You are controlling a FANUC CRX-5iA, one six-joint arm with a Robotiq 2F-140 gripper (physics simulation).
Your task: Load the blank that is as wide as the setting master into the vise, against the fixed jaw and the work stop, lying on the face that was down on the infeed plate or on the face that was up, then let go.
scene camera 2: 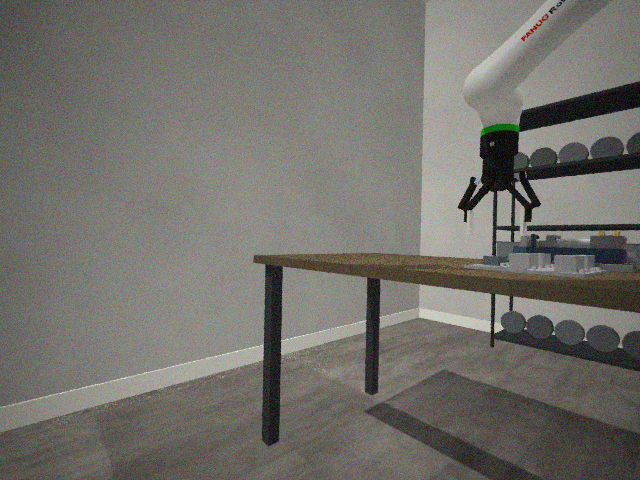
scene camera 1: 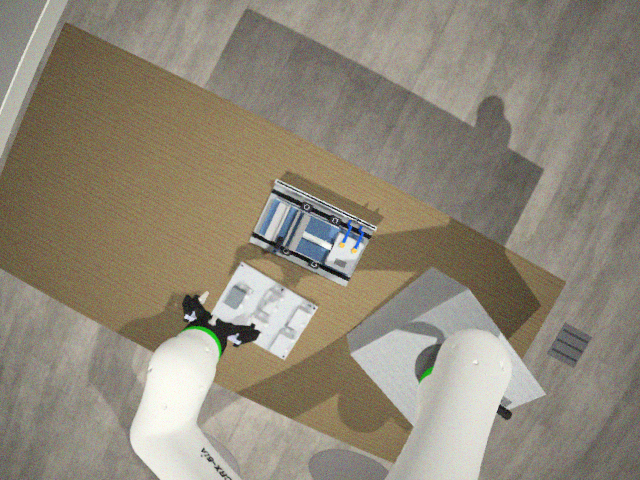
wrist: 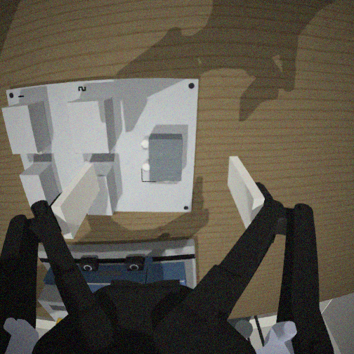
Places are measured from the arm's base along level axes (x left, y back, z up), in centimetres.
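Pixels of known places: gripper, fingertip midpoint: [scene camera 2: 494, 235] [scene camera 1: 228, 308].
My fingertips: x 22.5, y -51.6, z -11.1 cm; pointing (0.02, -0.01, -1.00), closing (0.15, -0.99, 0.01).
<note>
Behind a point stands the place of what it marks.
My gripper [scene camera 1: 231, 308] {z -11.1, x 22.5, y -51.6 cm} [scene camera 2: 497, 228] {z -11.1, x 22.5, y -51.6 cm} [wrist: 160, 173] is open and empty above the infeed plate [scene camera 1: 246, 275] {z -19.3, x 14.6, y -53.0 cm} [scene camera 2: 475, 266] {z -19.5, x 30.8, y -52.0 cm} [wrist: 170, 100]. A darker grey block [scene camera 1: 236, 296] {z -16.8, x 20.5, y -51.8 cm} [scene camera 2: 494, 259] {z -17.7, x 24.1, y -50.7 cm} [wrist: 166, 157], apparently the setting master, sits by two pins on the plate, between the fingers in the wrist view. Light blanks stand in two rows: one [wrist: 20, 130] near mark 1, a broader-looking one [wrist: 89, 126] near mark 2, another [wrist: 36, 192] below, and one [wrist: 109, 195] partly behind the left finger. The vise [scene camera 1: 320, 229] {z -14.1, x -8.7, y -44.0 cm} [scene camera 2: 568, 253] [wrist: 120, 272] holds no visible blank; my gripper hides part of it in the wrist view.
The plate and vise stand close together on the wooden table [scene camera 1: 129, 155] {z -20.2, x 6.5, y -100.4 cm} [scene camera 2: 361, 263] {z -20.1, x 48.3, y -77.0 cm}. A big grey pedestal [scene camera 1: 385, 346] {z -3.3, x 4.7, y -14.5 cm} stands right of them, with part of the white arm [scene camera 1: 460, 392] {z 34.9, x -4.5, y -17.0 cm} over it. A rack [scene camera 2: 578, 167] with round discs stands behind the table.
</note>
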